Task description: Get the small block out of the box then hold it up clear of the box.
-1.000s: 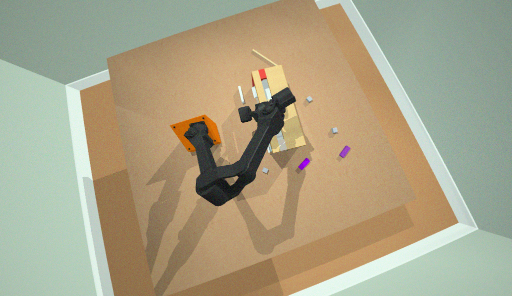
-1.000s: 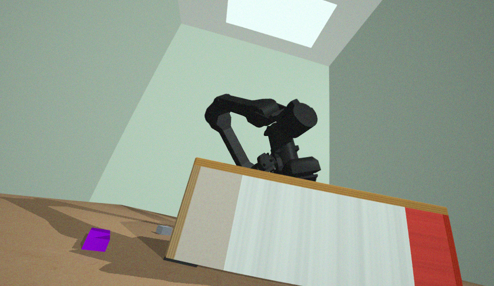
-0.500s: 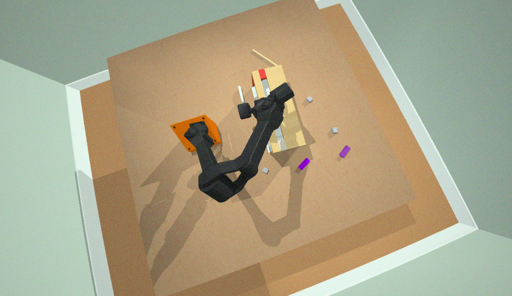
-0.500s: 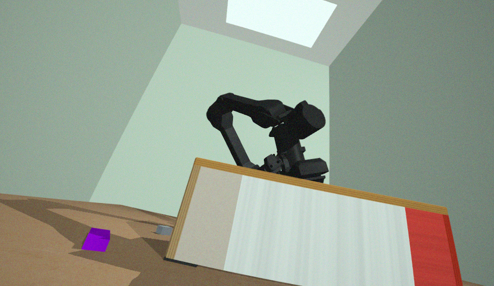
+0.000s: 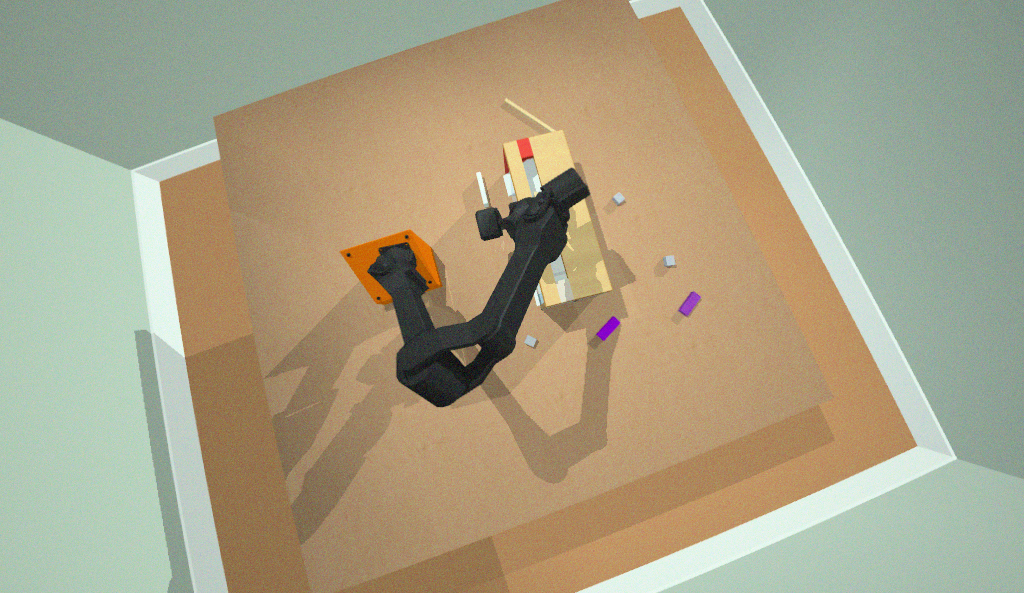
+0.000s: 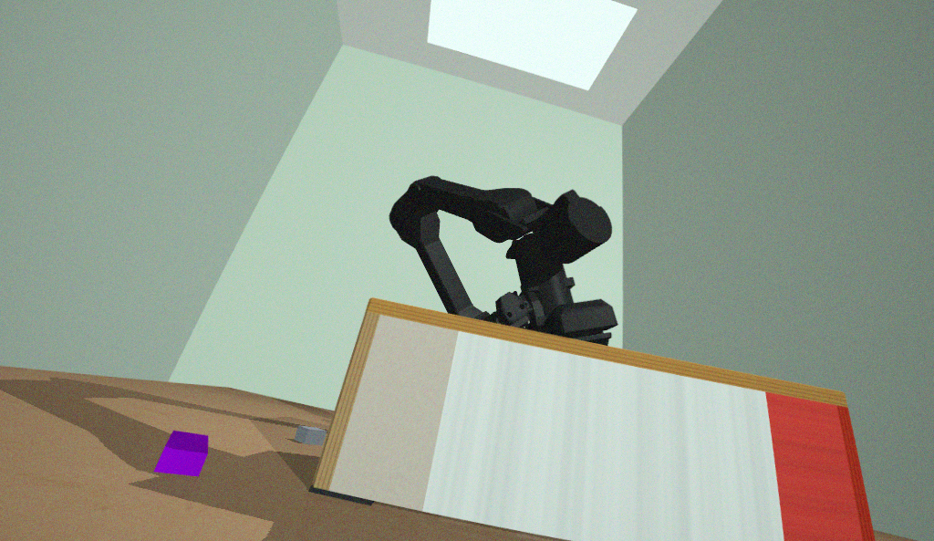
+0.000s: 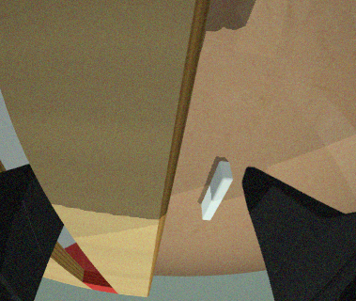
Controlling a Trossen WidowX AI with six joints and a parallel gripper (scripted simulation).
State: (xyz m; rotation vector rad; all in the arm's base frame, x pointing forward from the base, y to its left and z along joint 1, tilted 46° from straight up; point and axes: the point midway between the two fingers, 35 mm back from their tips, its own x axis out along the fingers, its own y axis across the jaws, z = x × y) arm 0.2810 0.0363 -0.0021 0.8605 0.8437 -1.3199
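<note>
Now: the long wooden box 40 mm ahead of my gripper tip, 30 mm to the right of it and 20 mm below it. Round my gripper tip: thin wooden stick: 110 mm ahead, 300 mm to the left, 80 mm below; small tan block: 60 mm ahead, 30 mm to the left.
</note>
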